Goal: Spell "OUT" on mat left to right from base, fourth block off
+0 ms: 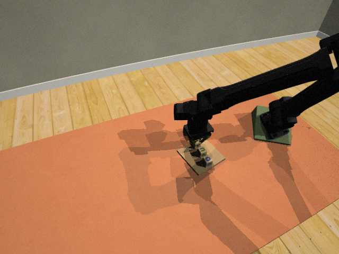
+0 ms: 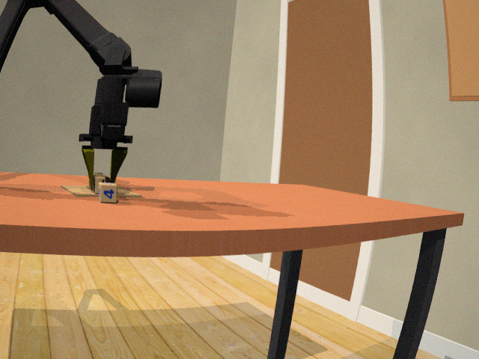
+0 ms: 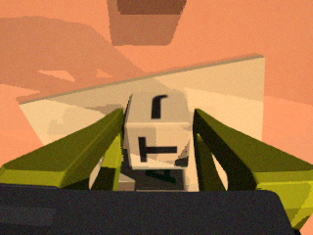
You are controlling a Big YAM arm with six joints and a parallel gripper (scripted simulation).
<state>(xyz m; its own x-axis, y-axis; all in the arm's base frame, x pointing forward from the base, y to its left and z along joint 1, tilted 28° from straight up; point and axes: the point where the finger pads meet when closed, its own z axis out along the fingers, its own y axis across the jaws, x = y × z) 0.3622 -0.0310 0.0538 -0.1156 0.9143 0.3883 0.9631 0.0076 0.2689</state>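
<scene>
The tan mat is 10 mm behind my hand, 50 mm to the left of it and 20 mm below it. Round my hand: O block 10 mm behind, 100 mm to the left; then wooden block 10 mm ahead, 80 mm to the right.
</scene>
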